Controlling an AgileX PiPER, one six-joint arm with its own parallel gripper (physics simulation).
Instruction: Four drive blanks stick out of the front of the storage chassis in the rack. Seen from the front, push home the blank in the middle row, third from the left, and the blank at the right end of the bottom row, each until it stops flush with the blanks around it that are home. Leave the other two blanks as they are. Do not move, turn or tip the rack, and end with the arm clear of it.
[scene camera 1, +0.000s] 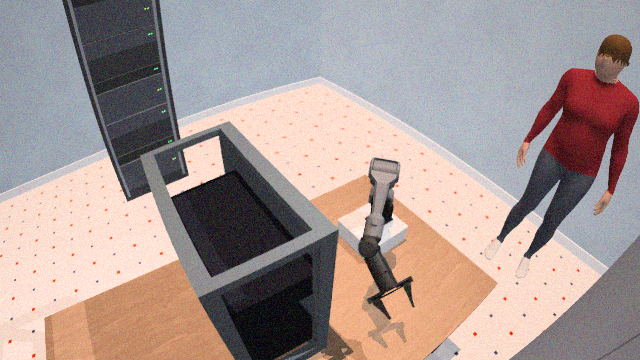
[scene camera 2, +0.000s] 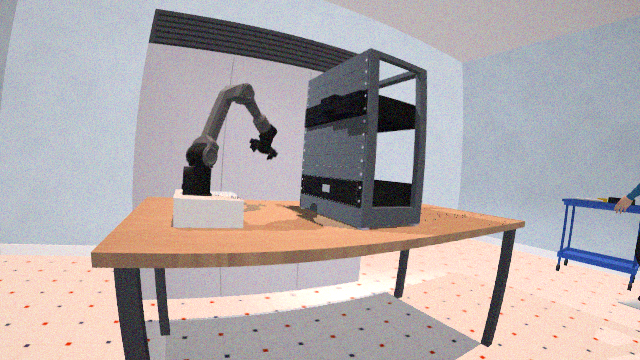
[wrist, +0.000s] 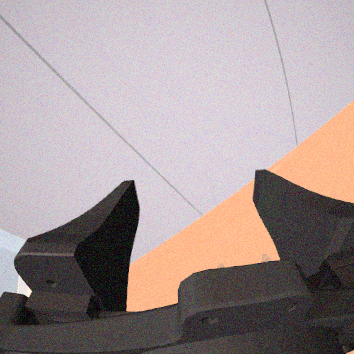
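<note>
The grey rack (scene camera 1: 274, 180) (scene camera 2: 370, 150) stands upright on the table, its front towards the arm. It holds an upper black unit (scene camera 1: 230, 220) (scene camera 2: 397, 114) and a lower black unit (scene camera 2: 392, 194) with a small white label on its front. Dark shapes show along the upper unit's front, but single drive blanks and how far they stick out cannot be made out. The wrist view does not show the rack. My gripper (scene camera 1: 401, 312) (scene camera 2: 263, 149) (wrist: 195, 189) is open and empty, in the air above the table, clear of the rack's front.
The arm's white base (scene camera 1: 372, 230) (scene camera 2: 208, 211) stands on the wooden table (scene camera 1: 450, 280) (scene camera 2: 280, 245). A tall server cabinet (scene camera 1: 131, 107) stands behind the rack. A person in red (scene camera 1: 590, 115) stands beyond the table. A blue cart (scene camera 2: 600, 256) is at the far right.
</note>
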